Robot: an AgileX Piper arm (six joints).
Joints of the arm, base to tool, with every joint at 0 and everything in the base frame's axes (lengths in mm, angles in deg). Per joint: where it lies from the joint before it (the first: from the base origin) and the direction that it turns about. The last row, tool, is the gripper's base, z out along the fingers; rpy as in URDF.
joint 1: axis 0 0 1 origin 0 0 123
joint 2: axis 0 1 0 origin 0 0 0
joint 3: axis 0 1 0 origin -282.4 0 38.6
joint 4: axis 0.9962 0 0.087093 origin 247.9 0 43.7
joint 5: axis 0 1 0 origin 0 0 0
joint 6: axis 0.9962 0 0.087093 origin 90.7 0 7.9
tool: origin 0 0 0 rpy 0 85.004 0
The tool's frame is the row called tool.
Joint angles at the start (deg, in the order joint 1, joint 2, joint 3, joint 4, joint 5, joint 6): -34.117 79.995 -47.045 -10.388 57.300 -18.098
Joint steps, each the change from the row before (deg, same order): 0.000 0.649 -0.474 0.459 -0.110 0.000; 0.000 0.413 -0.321 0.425 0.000 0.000; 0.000 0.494 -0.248 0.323 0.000 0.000; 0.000 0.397 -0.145 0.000 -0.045 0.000; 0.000 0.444 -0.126 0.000 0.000 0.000; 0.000 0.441 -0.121 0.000 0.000 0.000; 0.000 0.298 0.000 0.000 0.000 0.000; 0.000 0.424 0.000 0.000 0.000 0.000; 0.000 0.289 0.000 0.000 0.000 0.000; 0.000 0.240 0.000 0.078 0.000 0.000; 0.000 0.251 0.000 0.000 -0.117 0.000
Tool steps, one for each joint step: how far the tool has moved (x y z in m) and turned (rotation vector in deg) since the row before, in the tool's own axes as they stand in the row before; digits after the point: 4 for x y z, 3 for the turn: -0.0028 -0.0004 0.0008 -0.402 -0.066 0.222; -0.0018 -0.0001 0.0005 -0.376 -0.027 0.217; -0.0016 -0.0001 0.0011 -0.354 0.140 0.141; -0.0011 -0.0003 0.0011 -0.084 0.187 -0.034; -0.0010 -0.0002 0.0014 -0.124 0.290 -0.043; -0.0010 -0.0002 0.0014 -0.124 0.292 -0.043; -0.0004 0.0000 0.0013 -0.116 0.272 -0.040; -0.0006 0.0000 0.0018 -0.165 0.386 -0.057; -0.0004 0.0000 0.0012 -0.112 0.263 -0.039; -0.0004 0.0001 0.0010 -0.156 0.198 0.010; -0.0005 -0.0001 0.0011 -0.061 0.118 -0.033
